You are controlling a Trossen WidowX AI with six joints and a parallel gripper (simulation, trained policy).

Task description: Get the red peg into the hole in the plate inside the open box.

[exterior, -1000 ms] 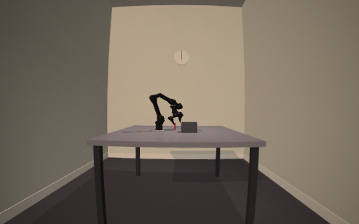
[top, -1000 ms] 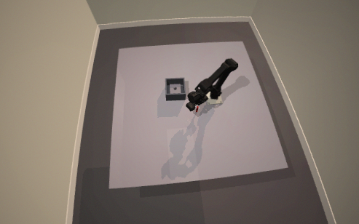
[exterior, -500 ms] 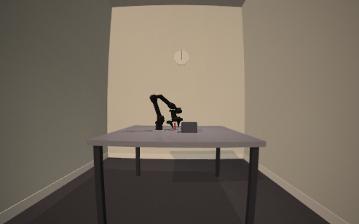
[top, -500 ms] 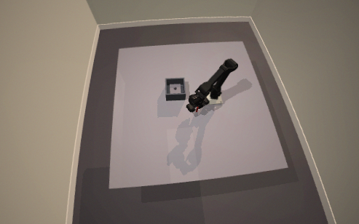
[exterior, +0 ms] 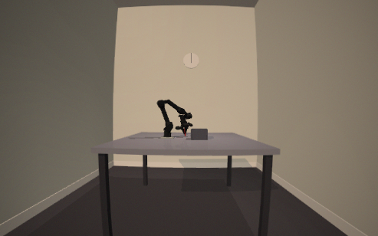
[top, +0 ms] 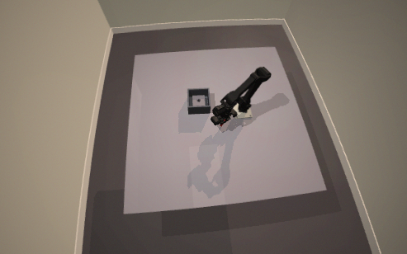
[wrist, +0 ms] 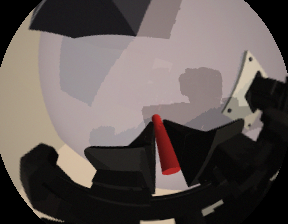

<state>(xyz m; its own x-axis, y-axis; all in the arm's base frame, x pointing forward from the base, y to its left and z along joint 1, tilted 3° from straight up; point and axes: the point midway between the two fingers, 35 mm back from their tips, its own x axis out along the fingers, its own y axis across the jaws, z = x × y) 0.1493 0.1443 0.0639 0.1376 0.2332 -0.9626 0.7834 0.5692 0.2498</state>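
Right now my gripper tip is 180 mm short of the plate, 160 mm to the left of it and 20 mm below it. The rest, counted from my gripper tip: grey box 180 mm ahead, 160 mm to the right; then red peg 20 mm above.
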